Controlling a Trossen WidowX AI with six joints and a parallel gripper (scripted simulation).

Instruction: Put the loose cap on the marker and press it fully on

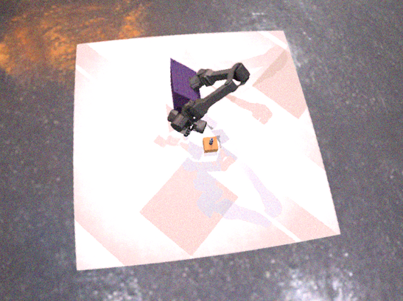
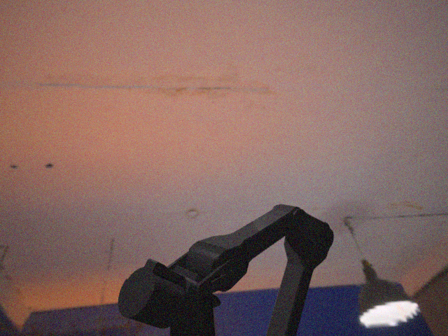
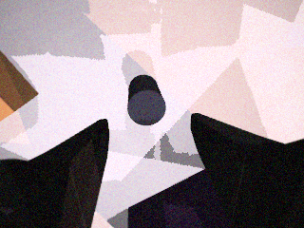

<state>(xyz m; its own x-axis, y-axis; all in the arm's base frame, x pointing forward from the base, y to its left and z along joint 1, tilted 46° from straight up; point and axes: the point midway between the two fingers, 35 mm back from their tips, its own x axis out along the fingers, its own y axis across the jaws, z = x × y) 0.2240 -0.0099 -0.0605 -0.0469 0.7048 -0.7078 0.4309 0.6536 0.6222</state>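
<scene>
Now: gripper tip 50 mm above the dark cap.
</scene>
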